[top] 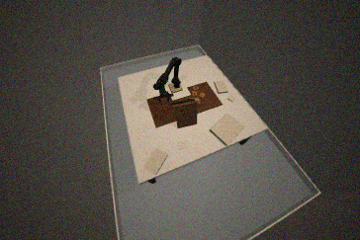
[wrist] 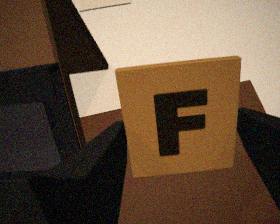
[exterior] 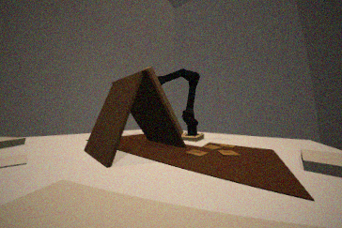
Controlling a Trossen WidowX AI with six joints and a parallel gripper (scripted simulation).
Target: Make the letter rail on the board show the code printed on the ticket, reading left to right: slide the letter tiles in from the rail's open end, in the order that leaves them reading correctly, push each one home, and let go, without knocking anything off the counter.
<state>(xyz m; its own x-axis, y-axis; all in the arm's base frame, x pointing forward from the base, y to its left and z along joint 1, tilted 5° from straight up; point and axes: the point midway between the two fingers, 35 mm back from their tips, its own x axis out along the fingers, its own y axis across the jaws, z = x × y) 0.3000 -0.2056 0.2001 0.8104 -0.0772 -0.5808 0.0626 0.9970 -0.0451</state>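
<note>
The white ticket lies 130 mm to the left of my gripper tip, 80 mm below it and 50 mm behind it. The rest, counted from my gripper tip: pale slip 360 mm ahead, 170 mm below, 60 mm to the left; then brown mat 230 mm to the left, 170 mm below, 140 mm behind.
</note>
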